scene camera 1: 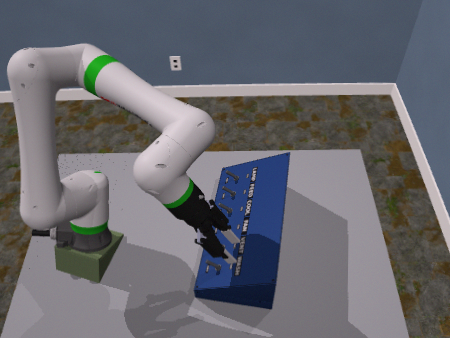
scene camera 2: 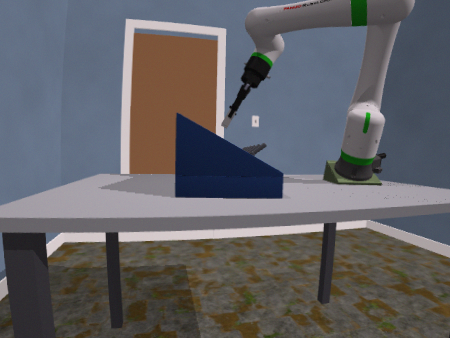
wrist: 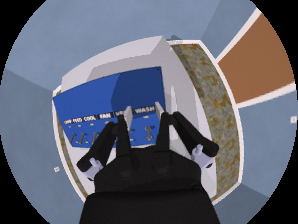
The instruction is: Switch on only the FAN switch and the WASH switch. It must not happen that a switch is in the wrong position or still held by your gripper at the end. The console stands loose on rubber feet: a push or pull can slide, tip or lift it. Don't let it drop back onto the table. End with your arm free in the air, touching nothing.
Path:
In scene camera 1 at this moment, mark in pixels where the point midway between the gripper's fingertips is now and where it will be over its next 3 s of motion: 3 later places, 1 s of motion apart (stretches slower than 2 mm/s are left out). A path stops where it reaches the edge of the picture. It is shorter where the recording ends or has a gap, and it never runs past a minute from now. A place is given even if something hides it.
The gripper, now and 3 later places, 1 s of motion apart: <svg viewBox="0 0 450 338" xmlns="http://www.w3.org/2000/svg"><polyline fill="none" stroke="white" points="234,251 210,243 180,248 192,258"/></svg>

